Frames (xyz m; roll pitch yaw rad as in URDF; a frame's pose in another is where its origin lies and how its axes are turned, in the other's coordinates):
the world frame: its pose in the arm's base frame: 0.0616 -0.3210 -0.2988 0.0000 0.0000 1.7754
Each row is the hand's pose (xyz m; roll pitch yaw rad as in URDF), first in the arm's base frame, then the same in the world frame.
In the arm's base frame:
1: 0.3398 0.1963 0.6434 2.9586 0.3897 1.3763
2: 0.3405 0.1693 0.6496 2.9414 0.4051 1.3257
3: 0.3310 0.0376 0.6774 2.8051 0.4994 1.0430
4: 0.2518 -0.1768 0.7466 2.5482 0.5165 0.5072
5: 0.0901 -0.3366 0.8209 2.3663 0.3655 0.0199
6: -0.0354 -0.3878 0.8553 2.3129 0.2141 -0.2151
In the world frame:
1: 0.4500 -0.3775 0.9422 2.9586 0.3897 -0.3991
2: 0.4234 -0.3727 0.9484 2.9414 0.4051 -0.4497
3: 0.2964 -0.3366 0.9762 2.8051 0.4994 -0.7324
4: 0.1025 -0.2155 1.0454 2.5482 0.5165 -1.2682
5: -0.0211 -0.0247 1.1197 2.3663 0.3655 -1.7555
6: -0.0457 0.1085 1.1541 2.3129 0.2141 -1.9905

